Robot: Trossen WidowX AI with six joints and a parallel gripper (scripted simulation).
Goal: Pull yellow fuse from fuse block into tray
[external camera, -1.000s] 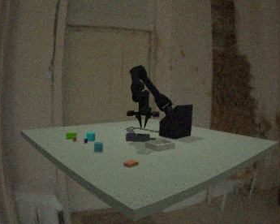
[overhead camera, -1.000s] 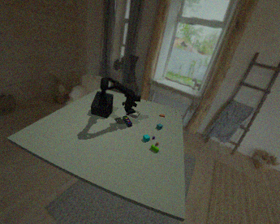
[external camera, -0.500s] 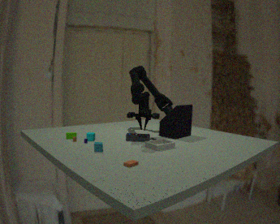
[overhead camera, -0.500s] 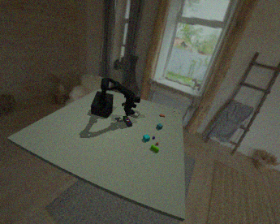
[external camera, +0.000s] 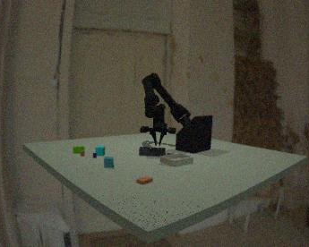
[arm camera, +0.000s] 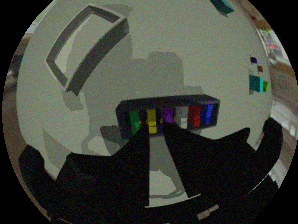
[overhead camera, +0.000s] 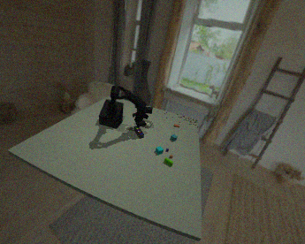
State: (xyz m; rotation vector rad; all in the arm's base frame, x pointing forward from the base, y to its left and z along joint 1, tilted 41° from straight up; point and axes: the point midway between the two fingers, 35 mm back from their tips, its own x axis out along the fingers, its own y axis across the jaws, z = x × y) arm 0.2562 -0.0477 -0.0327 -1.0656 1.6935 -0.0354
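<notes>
Now: gripper tip 3 cm above the yellow fuse. The rest, counted from my gripper tip: tray 4 cm ahead, 16 cm to the left, 5 cm below.
</notes>
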